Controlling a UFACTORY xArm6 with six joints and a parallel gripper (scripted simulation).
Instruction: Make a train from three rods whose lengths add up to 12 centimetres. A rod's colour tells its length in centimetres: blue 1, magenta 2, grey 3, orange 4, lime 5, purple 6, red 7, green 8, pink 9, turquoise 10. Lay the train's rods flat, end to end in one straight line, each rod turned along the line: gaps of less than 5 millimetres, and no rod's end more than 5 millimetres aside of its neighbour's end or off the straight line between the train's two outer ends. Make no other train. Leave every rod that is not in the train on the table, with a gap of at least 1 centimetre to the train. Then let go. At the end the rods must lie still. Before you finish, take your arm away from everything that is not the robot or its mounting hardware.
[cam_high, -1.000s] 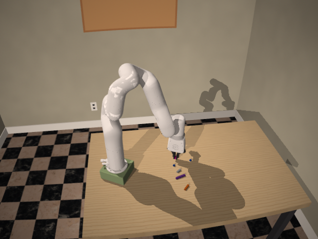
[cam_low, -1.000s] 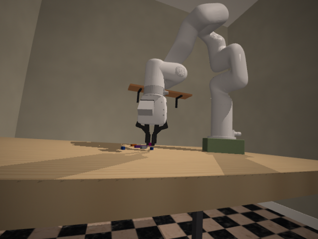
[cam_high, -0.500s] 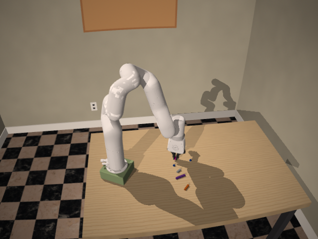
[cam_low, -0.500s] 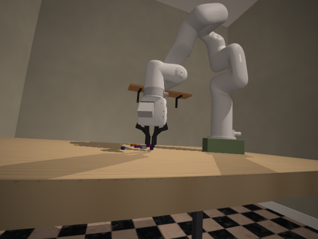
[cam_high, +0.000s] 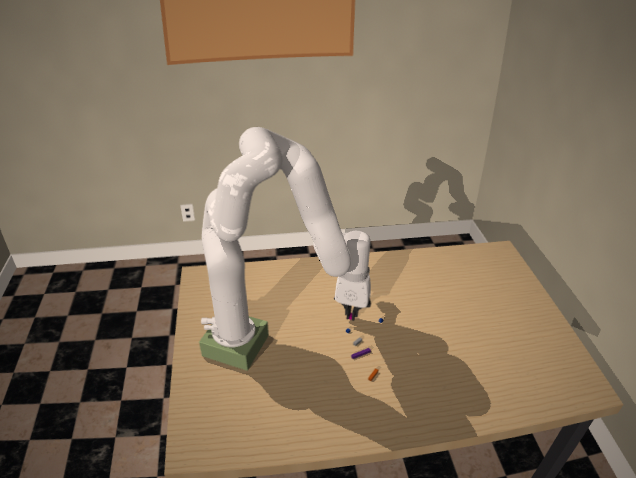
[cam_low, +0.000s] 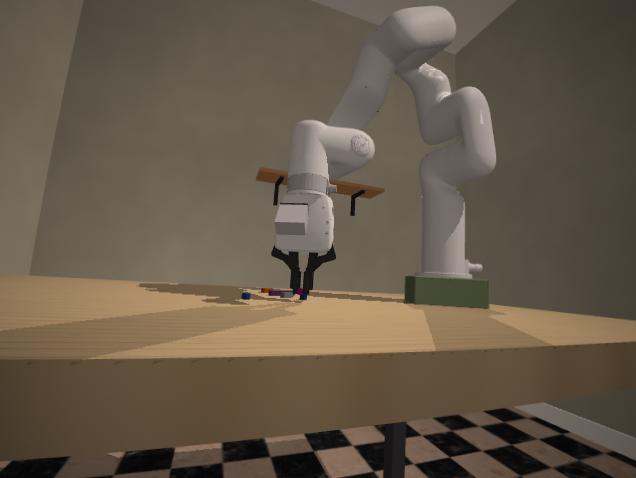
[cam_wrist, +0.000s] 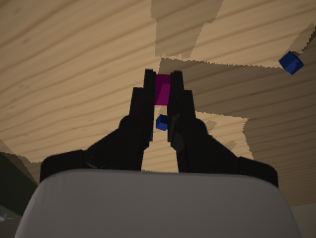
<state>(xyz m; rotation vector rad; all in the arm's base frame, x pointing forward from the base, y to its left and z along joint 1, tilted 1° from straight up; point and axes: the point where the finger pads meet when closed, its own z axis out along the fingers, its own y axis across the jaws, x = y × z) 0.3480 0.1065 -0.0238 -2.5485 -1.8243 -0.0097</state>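
Right now the magenta rod is 2 cm below my hand. Round my hand: grey rod 1 cm ahead, 10 cm to the right, 3 cm below; orange rod 5 cm ahead, 22 cm to the right, 3 cm below; purple rod 2 cm ahead, 14 cm to the right, 3 cm below.
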